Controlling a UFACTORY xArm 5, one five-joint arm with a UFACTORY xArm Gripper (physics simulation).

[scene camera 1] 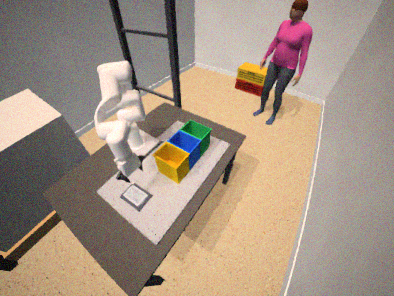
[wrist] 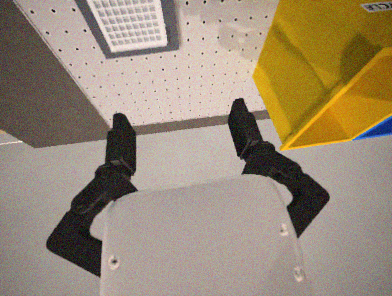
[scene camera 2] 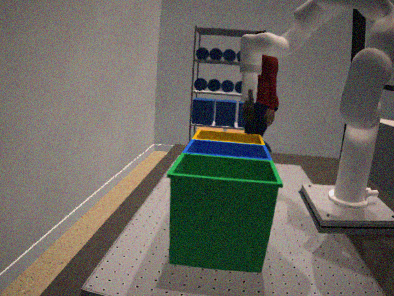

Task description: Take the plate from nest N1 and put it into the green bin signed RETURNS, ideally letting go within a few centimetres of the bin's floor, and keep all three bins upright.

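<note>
The plate [scene camera 1: 135,194] [wrist: 131,22], white with a grid pattern, lies in the dark square nest [scene camera 1: 139,207] [wrist: 172,25] on the perforated board. My gripper [scene camera 1: 131,171] [scene camera 2: 250,107] [wrist: 181,116] is open with nothing between its fingers. It is above the board, beside the nest and apart from the plate. The green bin [scene camera 1: 204,141] [scene camera 2: 222,225] stands upright at the far end of the bin row. Its RETURNS sign does not show in these views. The blue bin [scene camera 1: 194,157] [scene camera 2: 227,149] and the yellow bin [scene camera 1: 172,167] [scene camera 2: 230,137] [wrist: 292,75] stand upright beside it.
The yellow bin is nearest the nest. The robot's base plate [scene camera 2: 312,207] is beside the board [scene camera 1: 152,227]. A grey cabinet [scene camera 1: 30,170] stands beside the table. One person [scene camera 1: 288,45] stands beyond the table; another [scene camera 2: 269,75] is partly behind the arm.
</note>
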